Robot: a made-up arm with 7 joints.
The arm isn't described. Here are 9 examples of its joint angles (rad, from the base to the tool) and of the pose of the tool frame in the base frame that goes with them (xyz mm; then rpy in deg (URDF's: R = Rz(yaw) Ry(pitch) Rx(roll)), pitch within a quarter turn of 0, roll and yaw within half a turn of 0).
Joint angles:
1: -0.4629 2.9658 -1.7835 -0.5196 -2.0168 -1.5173 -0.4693
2: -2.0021 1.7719 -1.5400 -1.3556 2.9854 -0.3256 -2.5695
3: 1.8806 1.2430 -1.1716 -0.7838 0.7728 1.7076 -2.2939
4: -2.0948 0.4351 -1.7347 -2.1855 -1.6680 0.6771 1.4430
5: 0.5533 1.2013 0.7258 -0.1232 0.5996 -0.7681 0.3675
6: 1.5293 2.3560 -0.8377 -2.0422 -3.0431 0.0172 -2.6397
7: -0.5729 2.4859 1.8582 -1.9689 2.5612 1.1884 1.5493
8: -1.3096 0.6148 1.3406 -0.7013 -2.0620 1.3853 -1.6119
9: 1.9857 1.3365 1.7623 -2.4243 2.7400 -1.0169 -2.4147
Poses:
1: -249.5 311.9 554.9 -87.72 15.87 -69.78
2: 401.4 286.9 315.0 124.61 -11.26 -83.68
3: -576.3 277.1 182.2 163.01 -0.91 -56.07
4: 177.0 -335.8 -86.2 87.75 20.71 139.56
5: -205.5 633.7 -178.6 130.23 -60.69 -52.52
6: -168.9 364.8 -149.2 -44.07 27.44 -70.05
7: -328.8 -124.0 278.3 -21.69 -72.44 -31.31
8: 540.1 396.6 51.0 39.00 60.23 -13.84
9: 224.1 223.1 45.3 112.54 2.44 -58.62
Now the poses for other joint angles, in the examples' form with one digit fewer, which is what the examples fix.
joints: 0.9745 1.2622 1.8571 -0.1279 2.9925 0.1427 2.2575
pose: -330 606 -4 99.0 4.5 21.3
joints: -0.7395 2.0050 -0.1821 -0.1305 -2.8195 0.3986 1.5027
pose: -6 624 295 150.1 37.9 22.8
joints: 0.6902 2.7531 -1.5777 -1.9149 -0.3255 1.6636 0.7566
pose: -63 449 88 -150.1 57.9 83.6
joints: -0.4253 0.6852 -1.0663 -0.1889 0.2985 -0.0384 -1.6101
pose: 302 370 -499 -0.6 41.7 -141.5
